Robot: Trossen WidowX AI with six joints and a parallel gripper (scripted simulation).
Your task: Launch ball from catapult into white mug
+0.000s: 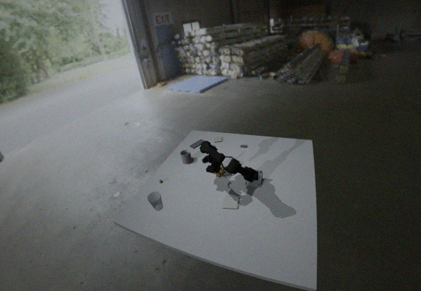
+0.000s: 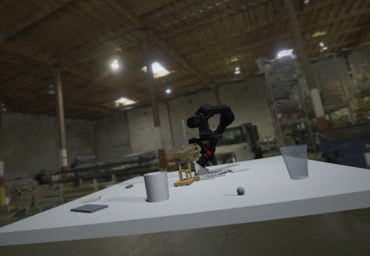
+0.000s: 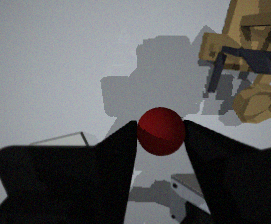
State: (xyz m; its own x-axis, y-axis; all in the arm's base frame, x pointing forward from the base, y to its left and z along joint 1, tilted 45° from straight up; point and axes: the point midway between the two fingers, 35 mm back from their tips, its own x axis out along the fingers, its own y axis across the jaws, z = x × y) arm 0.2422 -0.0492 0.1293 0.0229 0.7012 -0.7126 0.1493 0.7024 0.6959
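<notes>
Right now the small wooden catapult is 11 cm to the right of my gripper tip, 7 cm below it and 3 cm ahead of it. The rest, counted from my gripper tip: red ball (1 cm above); then pale flat tile (17 cm to the left, 12 cm below, 12 cm behind); then grey-white cylindrical mug (36 cm ahead, 23 cm to the right, 10 cm below).
</notes>
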